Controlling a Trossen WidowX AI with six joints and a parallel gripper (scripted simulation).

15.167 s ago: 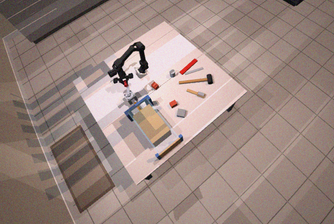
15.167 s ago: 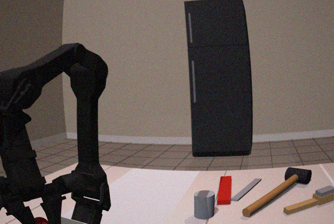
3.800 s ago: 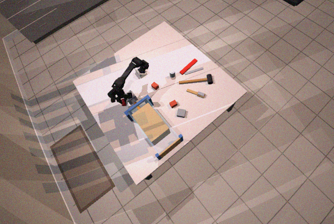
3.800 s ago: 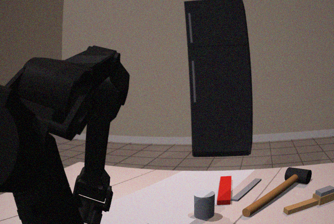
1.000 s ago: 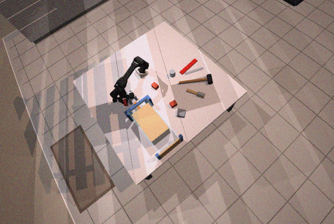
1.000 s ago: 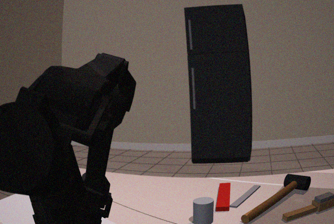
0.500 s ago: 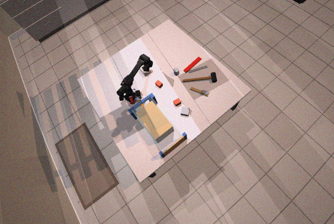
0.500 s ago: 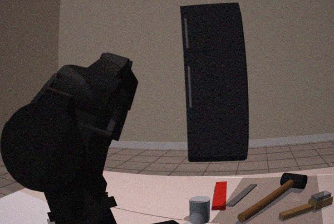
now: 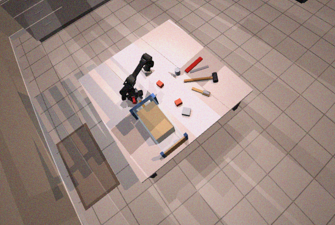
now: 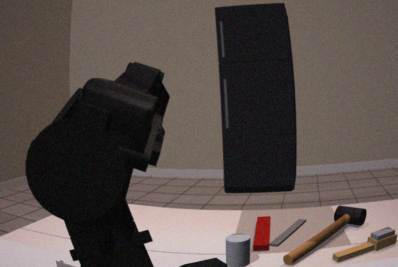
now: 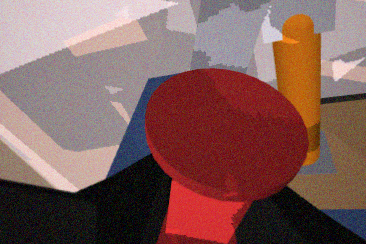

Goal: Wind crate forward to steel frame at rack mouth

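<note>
Right now my gripper tip is 5 cm past the winch handle, 3 cm above it and 1 cm to the right of it. Also, from my gripper tip: clear-panelled cubby: 29 cm ahead, 9 cm to the left, 2 cm below; grey hand winch: 12 cm behind, 10 cm below, 2 cm to the left; red knob: 1 cm behind.
</note>
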